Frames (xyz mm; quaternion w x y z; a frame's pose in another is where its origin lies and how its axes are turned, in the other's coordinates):
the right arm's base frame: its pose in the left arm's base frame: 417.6 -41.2 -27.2 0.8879 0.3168 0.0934 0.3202
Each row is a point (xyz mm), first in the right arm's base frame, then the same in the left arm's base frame.
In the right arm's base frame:
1: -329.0 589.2 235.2
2: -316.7 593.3 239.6
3: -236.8 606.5 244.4
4: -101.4 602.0 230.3
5: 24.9 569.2 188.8
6: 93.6 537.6 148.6
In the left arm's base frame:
1: -51.6 -15.9 511.2
2: -42.5 -7.9 517.7
3: 14.6 47.6 532.6
4: 117.0 137.1 523.8
5: 216.6 217.7 475.6
6: 271.3 262.3 427.0

